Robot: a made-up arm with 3 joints. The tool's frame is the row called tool. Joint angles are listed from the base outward.
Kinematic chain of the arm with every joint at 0, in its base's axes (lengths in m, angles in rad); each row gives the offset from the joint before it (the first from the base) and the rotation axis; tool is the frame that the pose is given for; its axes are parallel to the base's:
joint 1: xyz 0 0 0.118 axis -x
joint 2: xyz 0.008 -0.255 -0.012 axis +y
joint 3: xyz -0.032 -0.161 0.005 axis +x
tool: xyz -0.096 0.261 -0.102
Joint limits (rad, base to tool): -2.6..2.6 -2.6..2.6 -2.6..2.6
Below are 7 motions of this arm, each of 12 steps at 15 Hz.
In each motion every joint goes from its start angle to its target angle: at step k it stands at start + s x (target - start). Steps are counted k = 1, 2, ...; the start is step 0. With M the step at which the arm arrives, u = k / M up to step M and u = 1 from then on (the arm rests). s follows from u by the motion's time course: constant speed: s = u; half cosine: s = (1 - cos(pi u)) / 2; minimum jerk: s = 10 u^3 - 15 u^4 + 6 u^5.
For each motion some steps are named. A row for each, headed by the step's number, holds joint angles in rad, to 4 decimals.
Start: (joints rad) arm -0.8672 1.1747 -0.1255
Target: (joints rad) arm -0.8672 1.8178 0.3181
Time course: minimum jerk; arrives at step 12
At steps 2, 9, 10, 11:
2: -0.8672 1.1975 -0.1098
9: -0.8672 1.7512 0.2722
10: -0.8672 1.7950 0.3024
11: -0.8672 1.8145 0.3158

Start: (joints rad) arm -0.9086 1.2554 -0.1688
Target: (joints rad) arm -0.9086 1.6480 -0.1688
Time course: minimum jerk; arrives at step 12
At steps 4, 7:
4: -0.9086 1.3378 -0.1688
7: -0.9086 1.5119 -0.1688

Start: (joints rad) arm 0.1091 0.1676 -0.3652
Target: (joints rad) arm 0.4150 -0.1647 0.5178
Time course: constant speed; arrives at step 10
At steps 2, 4, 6, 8, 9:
2: 0.1703 0.1011 -0.1886
4: 0.2315 0.0347 -0.0120
6: 0.2926 -0.0318 0.1646
8: 0.3538 -0.0982 0.3412
9: 0.3844 -0.1315 0.4295

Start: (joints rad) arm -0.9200 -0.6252 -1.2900
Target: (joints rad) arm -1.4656 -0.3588 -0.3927
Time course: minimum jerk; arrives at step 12
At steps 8, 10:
8: -1.3511 -0.4147 -0.5810
10: -1.4462 -0.3683 -0.4245

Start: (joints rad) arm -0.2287 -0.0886 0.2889
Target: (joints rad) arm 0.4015 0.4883 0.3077
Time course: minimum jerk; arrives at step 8
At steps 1, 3, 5, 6, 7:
1: -0.2186 -0.0793 0.2892
3: -0.0553 0.0702 0.2941
5: 0.2281 0.3295 0.3025
6: 0.3363 0.4286 0.3058
7: 0.3914 0.4790 0.3074

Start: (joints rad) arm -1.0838 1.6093 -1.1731
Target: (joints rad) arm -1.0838 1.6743 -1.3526
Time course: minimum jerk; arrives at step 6
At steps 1, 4, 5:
1: -1.0838 1.6116 -1.1795
4: -1.0838 1.6607 -1.3149
5: -1.0838 1.6720 -1.3462

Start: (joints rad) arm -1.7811 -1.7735 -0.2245
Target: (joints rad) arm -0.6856 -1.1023 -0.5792
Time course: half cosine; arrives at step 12
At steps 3, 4, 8, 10, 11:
3: -1.6207 -1.6752 -0.2764
4: -1.5072 -1.6057 -0.3132
8: -0.9595 -1.2701 -0.4905
10: -0.7590 -1.1473 -0.5554
11: -0.7043 -1.1137 -0.5732

